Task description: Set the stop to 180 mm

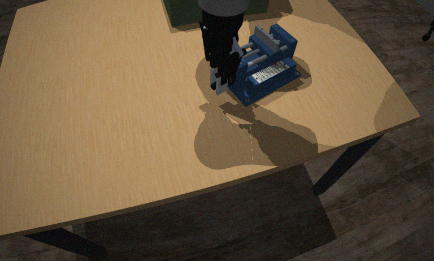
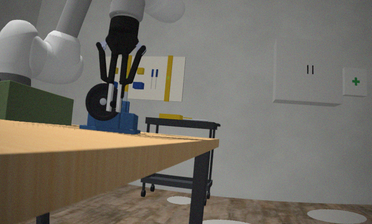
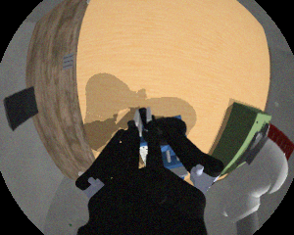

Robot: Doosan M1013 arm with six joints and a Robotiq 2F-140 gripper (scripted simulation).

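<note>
My hand is 10 mm past the handwheel, 20 mm to the right of it and 10 mm above it. The rest, counted from my hand: stop plate 60 mm behind, 160 mm to the left, 10 mm above.
</note>
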